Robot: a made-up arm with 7 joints.
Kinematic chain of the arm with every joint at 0, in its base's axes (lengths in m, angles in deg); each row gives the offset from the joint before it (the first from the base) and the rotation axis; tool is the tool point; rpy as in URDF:
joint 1: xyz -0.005 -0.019 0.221 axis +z
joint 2: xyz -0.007 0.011 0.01 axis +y
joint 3: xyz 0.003 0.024 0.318 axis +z
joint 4: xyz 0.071 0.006 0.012 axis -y
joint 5: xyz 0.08 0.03 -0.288 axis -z
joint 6: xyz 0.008 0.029 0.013 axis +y
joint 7: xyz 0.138 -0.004 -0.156 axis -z
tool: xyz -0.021 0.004 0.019 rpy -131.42 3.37 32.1
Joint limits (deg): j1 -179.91..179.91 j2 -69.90..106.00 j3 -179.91..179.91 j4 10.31..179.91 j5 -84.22..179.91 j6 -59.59..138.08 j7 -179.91..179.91
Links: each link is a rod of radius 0.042 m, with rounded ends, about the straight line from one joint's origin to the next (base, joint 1, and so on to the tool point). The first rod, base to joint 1, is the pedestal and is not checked.
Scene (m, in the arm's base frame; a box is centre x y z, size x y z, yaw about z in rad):
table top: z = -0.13
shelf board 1: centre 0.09 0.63 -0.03 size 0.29 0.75 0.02 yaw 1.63
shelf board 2: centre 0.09 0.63 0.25 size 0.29 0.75 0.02 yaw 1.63
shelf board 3: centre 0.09 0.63 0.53 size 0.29 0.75 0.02 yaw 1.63
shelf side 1: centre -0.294 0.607 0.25 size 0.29 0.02 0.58 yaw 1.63
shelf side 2: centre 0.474 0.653 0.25 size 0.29 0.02 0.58 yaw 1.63
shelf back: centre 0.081 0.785 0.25 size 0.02 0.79 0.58 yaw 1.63
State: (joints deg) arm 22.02 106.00 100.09 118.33 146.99 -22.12 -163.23
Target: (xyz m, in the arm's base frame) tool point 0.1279 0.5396 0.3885
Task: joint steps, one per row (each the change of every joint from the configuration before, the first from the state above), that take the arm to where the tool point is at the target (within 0.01 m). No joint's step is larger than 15 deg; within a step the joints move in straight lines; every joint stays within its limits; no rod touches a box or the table.
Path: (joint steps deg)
1: -8.55 0.00 -3.22 -9.61 2.37 -14.18 -0.36
2: -8.56 0.00 -3.22 -9.61 2.37 -14.19 -0.35
3: 2.24 -4.65 10.66 -2.26 4.27 2.03 0.46
4: 2.23 -4.66 10.66 -2.27 4.27 2.03 0.46
5: 2.24 -4.65 10.67 -2.27 4.27 2.03 0.46
6: 7.22 -1.86 -3.76 10.42 -4.38 12.02 0.09
7: 7.23 -1.87 -3.75 10.42 -4.38 12.02 0.09

